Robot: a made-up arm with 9 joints. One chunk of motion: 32 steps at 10 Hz.
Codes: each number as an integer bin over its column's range. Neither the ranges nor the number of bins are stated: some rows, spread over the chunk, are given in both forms.
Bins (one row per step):
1: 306 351 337 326 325 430 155 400 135
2: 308 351 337 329 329 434 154 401 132
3: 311 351 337 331 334 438 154 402 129
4: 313 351 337 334 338 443 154 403 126
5: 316 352 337 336 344 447 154 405 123
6: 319 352 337 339 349 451 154 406 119
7: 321 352 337 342 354 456 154 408 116
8: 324 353 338 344 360 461 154 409 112
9: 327 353 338 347 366 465 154 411 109
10: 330 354 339 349 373 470 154 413 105
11: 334 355 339 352 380 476 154 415 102
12: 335 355 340 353 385 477 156 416 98
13: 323 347 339 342 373 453 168 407 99
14: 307 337 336 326 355 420 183 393 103
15: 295 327 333 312 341 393 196 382 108
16: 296 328 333 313 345 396 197 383 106
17: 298 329 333 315 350 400 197 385 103
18: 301 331 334 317 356 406 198 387 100
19: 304 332 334 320 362 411 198 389 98
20: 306 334 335 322 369 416 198 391 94
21: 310 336 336 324 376 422 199 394 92
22: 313 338 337 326 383 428 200 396 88
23: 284 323 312 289 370 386 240 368 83
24: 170 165 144 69 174 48 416 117 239
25: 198 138 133 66 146 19 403 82 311
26: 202 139 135 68 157 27 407 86 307
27: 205 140 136 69 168 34 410 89 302
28: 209 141 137 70 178 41 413 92 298
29: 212 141 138 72 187 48 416 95 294
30: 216 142 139 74 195 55 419 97 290
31: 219 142 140 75 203 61 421 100 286
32: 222 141 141 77 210 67 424 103 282
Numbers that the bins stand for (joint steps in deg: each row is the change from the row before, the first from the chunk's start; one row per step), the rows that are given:
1: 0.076 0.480 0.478 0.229 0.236 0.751 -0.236 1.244 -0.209
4: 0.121 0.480 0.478 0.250 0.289 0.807 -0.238 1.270 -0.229
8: 0.192 0.489 0.484 0.275 0.379 0.885 -0.238 1.322 -0.259
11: 0.257 0.498 0.490 0.295 0.462 0.949 -0.238 1.373 -0.280
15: 0.005 0.372 0.455 0.194 0.301 0.592 -0.140 1.089 -0.268
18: 0.044 0.390 0.461 0.206 0.363 0.648 -0.135 1.132 -0.285
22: 0.121 0.421 0.478 0.229 0.474 0.743 -0.130 1.210 -0.311
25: -0.621 -0.479 -0.719 -0.432 -0.500 -1.018 0.346 -1.494 0.169
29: -0.531 -0.465 -0.690 -0.417 -0.332 -0.893 0.377 -1.382 0.133
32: -0.466 -0.465 -0.672 -0.404 -0.237 -0.812 0.396 -1.313 0.107
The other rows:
2: 0.089 0.480 0.478 0.237 0.252 0.768 -0.238 1.253 -0.216
3: 0.108 0.480 0.478 0.242 0.273 0.786 -0.238 1.261 -0.222
5: 0.141 0.484 0.478 0.255 0.314 0.824 -0.238 1.287 -0.235
6: 0.160 0.484 0.478 0.262 0.334 0.842 -0.238 1.296 -0.244
7: 0.173 0.484 0.478 0.270 0.355 0.863 -0.238 1.313 -0.250
9: 0.212 0.489 0.484 0.283 0.404 0.902 -0.238 1.339 -0.265
10: 0.231 0.493 0.490 0.288 0.433 0.923 -0.238 1.356 -0.274
12: 0.263 0.498 0.496 0.298 0.482 0.954 -0.234 1.382 -0.289
13: 0.186 0.462 0.490 0.270 0.433 0.850 -0.205 1.305 -0.287
14: 0.083 0.417 0.473 0.229 0.359 0.708 -0.170 1.184 -0.278
16: 0.012 0.376 0.455 0.196 0.318 0.605 -0.137 1.098 -0.272
17: 0.024 0.381 0.455 0.201 0.338 0.622 -0.137 1.115 -0.278
19: 0.063 0.394 0.461 0.214 0.388 0.669 -0.135 1.150 -0.289
20: 0.076 0.403 0.467 0.219 0.416 0.691 -0.135 1.167 -0.298
21: 0.102 0.412 0.473 0.224 0.445 0.717 -0.133 1.193 -0.302
23: -0.066 0.354 0.332 0.135 0.421 0.562 -0.036 0.969 -0.321
24: -0.802 -0.357 -0.655 -0.424 -0.385 -0.893 0.377 -1.193 0.014
26: -0.595 -0.474 -0.707 -0.427 -0.455 -0.984 0.356 -1.459 0.161
27: -0.576 -0.470 -0.702 -0.424 -0.410 -0.954 0.363 -1.434 0.150
28: -0.550 -0.465 -0.696 -0.422 -0.368 -0.923 0.370 -1.408 0.141
30: -0.505 -0.461 -0.684 -0.412 -0.299 -0.863 0.384 -1.365 0.124
31: -0.486 -0.461 -0.678 -0.409 -0.266 -0.837 0.389 -1.339 0.116

